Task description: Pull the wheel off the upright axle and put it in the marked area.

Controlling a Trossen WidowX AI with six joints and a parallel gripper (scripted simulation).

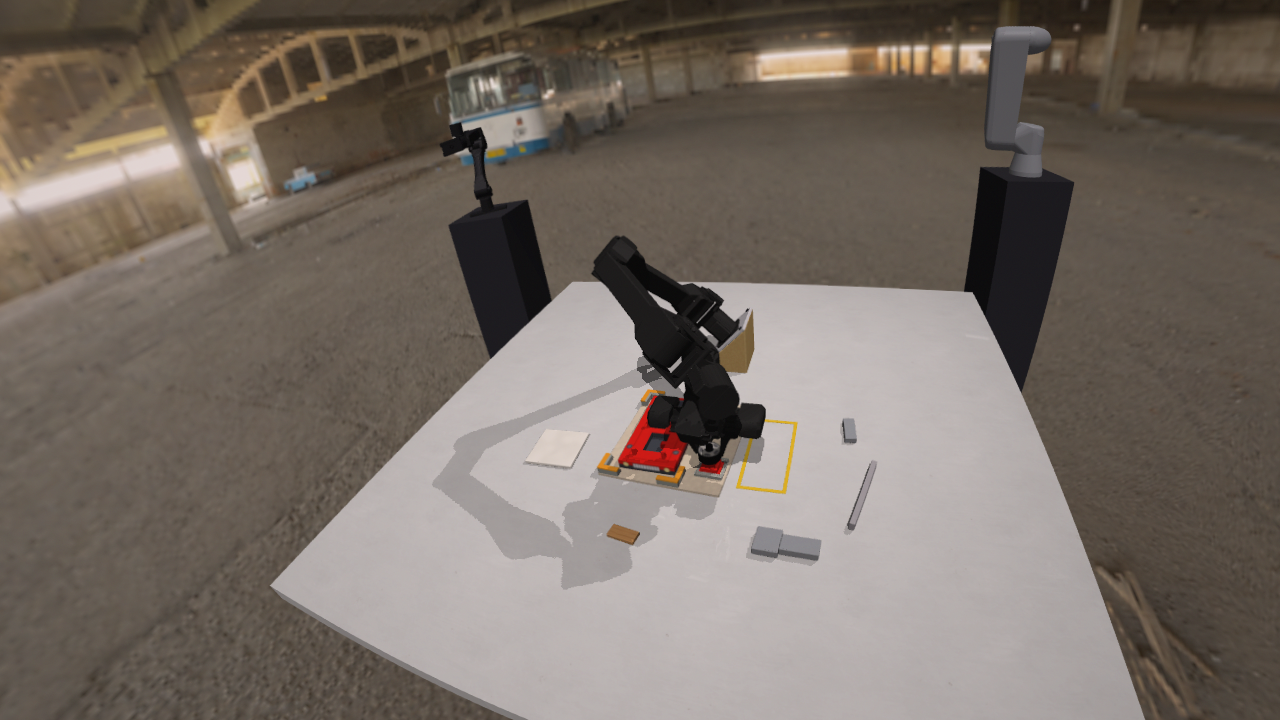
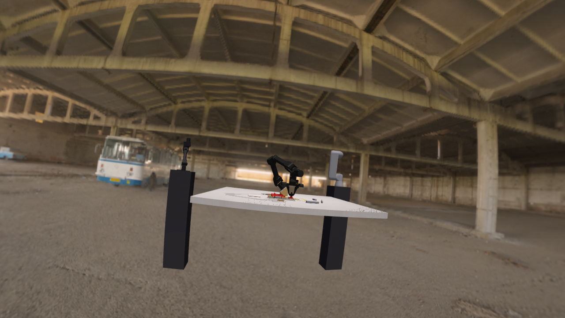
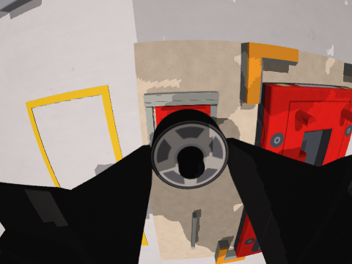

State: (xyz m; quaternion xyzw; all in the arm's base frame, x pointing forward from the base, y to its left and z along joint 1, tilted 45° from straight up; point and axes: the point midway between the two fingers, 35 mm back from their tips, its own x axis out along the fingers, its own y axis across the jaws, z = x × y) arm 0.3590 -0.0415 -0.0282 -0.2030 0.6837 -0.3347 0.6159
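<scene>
The upright axle is 1 cm below my gripper tip. Also, from my gripper tip: brown chip: 16 cm ahead, 12 cm to the right, 4 cm below; grey bar: 26 cm to the left, 6 cm ahead, 3 cm below; wheel: right at my gripper tip.
</scene>
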